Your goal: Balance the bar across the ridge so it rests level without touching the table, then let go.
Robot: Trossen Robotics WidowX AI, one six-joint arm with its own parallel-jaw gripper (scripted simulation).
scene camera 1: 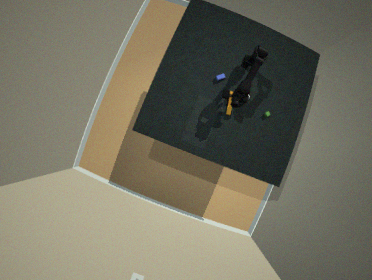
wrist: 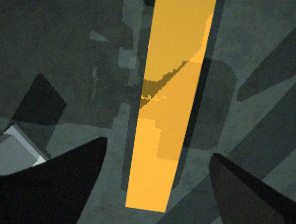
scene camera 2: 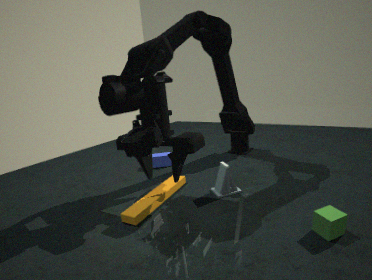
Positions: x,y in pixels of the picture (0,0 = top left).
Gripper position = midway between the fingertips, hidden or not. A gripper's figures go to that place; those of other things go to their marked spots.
Labels:
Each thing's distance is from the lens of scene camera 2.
my gripper (scene camera 2: 163,180): 51 cm
orange bar (scene camera 2: 136,212): 44 cm
green cube (scene camera 2: 329,222): 37 cm
The marked spots on the orange bar and the green cube are 31 cm apart.

